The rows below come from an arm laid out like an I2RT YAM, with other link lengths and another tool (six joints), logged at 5 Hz.
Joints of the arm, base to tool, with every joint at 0 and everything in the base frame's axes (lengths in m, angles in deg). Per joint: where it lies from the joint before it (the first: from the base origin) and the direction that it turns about. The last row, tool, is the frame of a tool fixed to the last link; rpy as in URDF.
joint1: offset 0 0 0.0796 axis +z
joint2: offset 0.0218 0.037 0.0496 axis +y
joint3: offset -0.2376 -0.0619 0 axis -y
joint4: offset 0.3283 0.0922 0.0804 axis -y
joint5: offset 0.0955 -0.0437 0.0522 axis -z
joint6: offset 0.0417 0 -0.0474 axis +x
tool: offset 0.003 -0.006 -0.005 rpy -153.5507 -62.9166 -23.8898
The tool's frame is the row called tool.
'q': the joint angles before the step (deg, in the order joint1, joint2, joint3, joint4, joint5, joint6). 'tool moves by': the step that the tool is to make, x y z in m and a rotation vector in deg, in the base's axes. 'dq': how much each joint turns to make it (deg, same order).
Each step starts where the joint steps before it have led.
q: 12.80, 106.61, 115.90, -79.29, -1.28, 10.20
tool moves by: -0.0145, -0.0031, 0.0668, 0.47, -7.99, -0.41
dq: 0.17, -0.01, 11.41, -3.53, 1.45, 0.00
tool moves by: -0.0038, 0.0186, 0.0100, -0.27, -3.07, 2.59
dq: 2.60, 0.01, 1.35, 1.57, 0.89, -0.49
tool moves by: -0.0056, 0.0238, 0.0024, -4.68, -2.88, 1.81
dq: 3.79, 0.04, 0.02, 1.43, 5.57, -1.11
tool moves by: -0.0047, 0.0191, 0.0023, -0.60, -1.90, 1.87
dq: 2.70, -0.02, -0.02, 1.56, 1.48, 0.02
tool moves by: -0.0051, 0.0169, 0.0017, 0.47, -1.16, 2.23
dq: 2.28, -0.01, -0.02, 1.25, 0.05, 0.03
